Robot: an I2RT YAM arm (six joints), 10 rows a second.
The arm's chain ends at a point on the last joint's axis. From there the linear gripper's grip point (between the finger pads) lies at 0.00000 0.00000 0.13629 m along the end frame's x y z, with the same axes.
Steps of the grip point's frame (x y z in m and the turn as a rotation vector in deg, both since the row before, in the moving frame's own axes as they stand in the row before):
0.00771, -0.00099, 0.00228, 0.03, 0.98, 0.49
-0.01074, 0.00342, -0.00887, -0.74, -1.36, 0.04
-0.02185, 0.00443, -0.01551, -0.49, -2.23, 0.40
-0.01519, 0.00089, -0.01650, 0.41, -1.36, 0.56
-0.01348, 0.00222, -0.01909, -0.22, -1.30, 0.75
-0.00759, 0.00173, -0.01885, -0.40, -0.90, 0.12
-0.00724, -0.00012, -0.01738, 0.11, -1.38, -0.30
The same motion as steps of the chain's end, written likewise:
0.00538, -0.00093, 0.00230, 0.03, 0.98, 0.49
-0.00750, 0.00166, -0.00882, -0.74, -1.36, 0.04
-0.01654, 0.00328, -0.01540, -0.49, -2.23, 0.40
-0.01196, 0.00188, -0.01646, 0.41, -1.36, 0.56
-0.01038, 0.00172, -0.01905, -0.22, -1.30, 0.75
-0.00545, 0.00078, -0.01883, -0.40, -0.90, 0.12
-0.00396, 0.00013, -0.01734, 0.11, -1.38, -0.30

